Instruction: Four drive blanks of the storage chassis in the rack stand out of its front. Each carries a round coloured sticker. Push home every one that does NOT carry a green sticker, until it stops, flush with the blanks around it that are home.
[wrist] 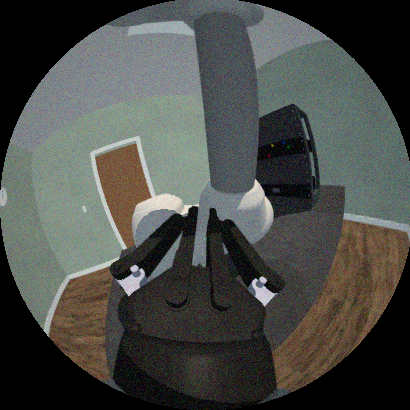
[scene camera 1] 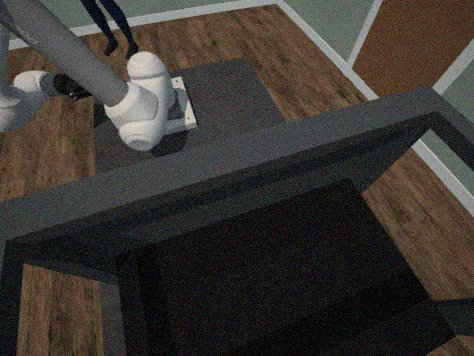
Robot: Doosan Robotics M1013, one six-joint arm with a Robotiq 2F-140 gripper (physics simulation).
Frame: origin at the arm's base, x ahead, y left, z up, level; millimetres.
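Seen in the pictures: gripper, between the fingertips: (wrist: 203, 201).
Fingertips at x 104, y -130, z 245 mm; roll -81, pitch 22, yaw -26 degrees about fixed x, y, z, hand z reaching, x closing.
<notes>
Pixels of each thing's top centre, then the offset from my fingertips to it. "spot": a spot on its surface instead. Level surfaces: height alone.
- storage chassis, a spot on its surface: (wrist: 298, 148) spot: dx +642, dy +52, dz +80 mm
- yellow sticker, centre of its top: (wrist: 271, 143) dx +603, dy +199, dz +137 mm
- blue sticker, a spot on its surface: (wrist: 284, 143) spot: dx +606, dy +116, dz +120 mm
- green sticker, centre of its top: (wrist: 287, 144) dx +606, dy +100, dz +109 mm
- red sticker, centre of its top: (wrist: 268, 153) dx +602, dy +239, dz +80 mm
- dark mat, height of its surface: dz -284 mm
The rack (scene camera 1: 225, 147) (wrist: 285, 127) is dark; its top fills the front of the scene view, and its front shows at right in the wrist view. The storage chassis (wrist: 298, 148) is a dark band there, with a yellow sticker (wrist: 272, 145), a blue sticker (wrist: 284, 143), a green sticker (wrist: 288, 147) and a red sticker (wrist: 269, 155). How far their blanks stand out is too small to tell. My gripper (scene camera 1: 82, 94) (wrist: 203, 201) is shut and empty, well away from the rack; in the scene view it is at left, partly hidden by the arm.
The arm's white base joints (scene camera 1: 145, 110) stand on a pale plate (scene camera 1: 190, 117) over a dark mat (scene camera 1: 230, 90) (wrist: 320, 240). A person's dark legs (scene camera 1: 112, 25) show behind. A brown door (scene camera 1: 405, 45) (wrist: 121, 190) is in the wall.
</notes>
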